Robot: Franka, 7 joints.
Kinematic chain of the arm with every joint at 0, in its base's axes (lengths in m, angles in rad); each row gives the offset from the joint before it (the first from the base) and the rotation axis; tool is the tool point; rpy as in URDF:
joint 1: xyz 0 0 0.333 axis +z
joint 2: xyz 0 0 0 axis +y
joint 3: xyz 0 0 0.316 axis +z
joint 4: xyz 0.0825 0 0 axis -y
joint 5: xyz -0.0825 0 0.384 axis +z
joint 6: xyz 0 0 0 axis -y
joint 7: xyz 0.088 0 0 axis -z
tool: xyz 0 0 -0.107 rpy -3.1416 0 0
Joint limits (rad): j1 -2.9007..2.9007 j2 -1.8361..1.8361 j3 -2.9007..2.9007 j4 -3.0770..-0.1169 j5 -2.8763..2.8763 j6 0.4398..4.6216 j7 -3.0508..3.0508
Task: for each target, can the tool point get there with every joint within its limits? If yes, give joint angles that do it. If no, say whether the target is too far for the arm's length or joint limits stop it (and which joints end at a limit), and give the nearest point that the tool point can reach.
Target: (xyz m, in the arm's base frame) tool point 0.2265 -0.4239 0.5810
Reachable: yes | joints 0.0237 -0.6840 -0.9948 -2.2481 -1.5945 2.7341 2.0164
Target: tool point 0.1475 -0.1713 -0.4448
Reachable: no: joint limits stop it (at a limit: joint 2) | nearest point 0.1527 -0.1774 -0.3585 | short by 0.087 m
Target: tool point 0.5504 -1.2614 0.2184
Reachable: no: too far | nearest point 0.3419 -0.7836 0.2618 | short by 0.523 m
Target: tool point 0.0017 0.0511 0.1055
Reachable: yes | joints 0.1067 1.4291 -0.0207 -2.6278 0.4140 0.7609 2.0549
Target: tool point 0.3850 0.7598 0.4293
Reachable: yes | joints 0.8792 1.3513 1.1702 -0.4734 0.1590 2.7642 2.2559
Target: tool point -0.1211 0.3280 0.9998
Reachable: yes | joints -2.2732 0.3502 -2.3954 -1.0079 -0.4362 1.6629 -1.7263
